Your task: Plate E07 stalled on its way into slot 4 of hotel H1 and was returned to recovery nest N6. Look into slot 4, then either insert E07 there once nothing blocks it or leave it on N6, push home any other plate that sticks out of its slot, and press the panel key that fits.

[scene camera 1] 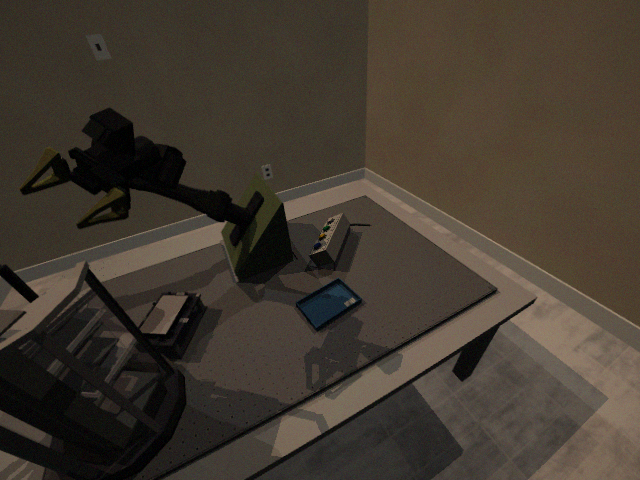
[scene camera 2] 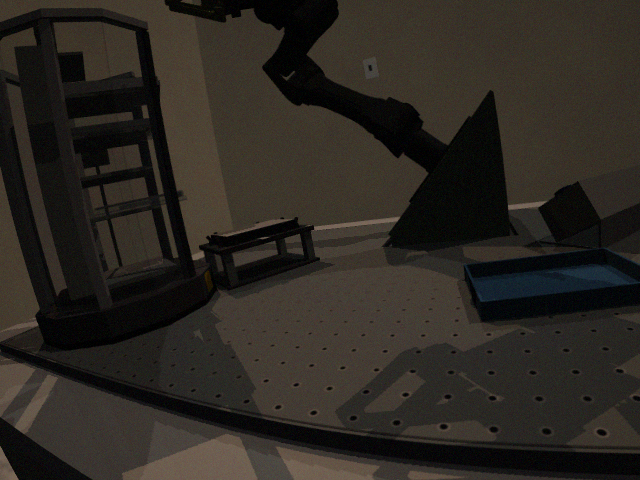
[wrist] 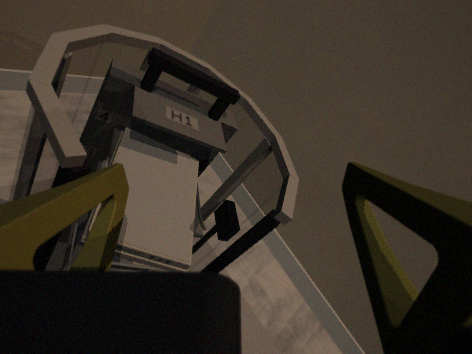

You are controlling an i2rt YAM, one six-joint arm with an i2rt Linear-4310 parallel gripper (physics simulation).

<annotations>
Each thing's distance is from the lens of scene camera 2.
dark slotted rack (scene camera 2: 97,215): 0.42 m
box with coloured buttons (scene camera 2: 590,214): 0.48 m
blue tray (scene camera 2: 588,279): 0.38 m
The marked spots on the box with coloured buttons and the blue tray are 0.12 m apart.
</annotations>
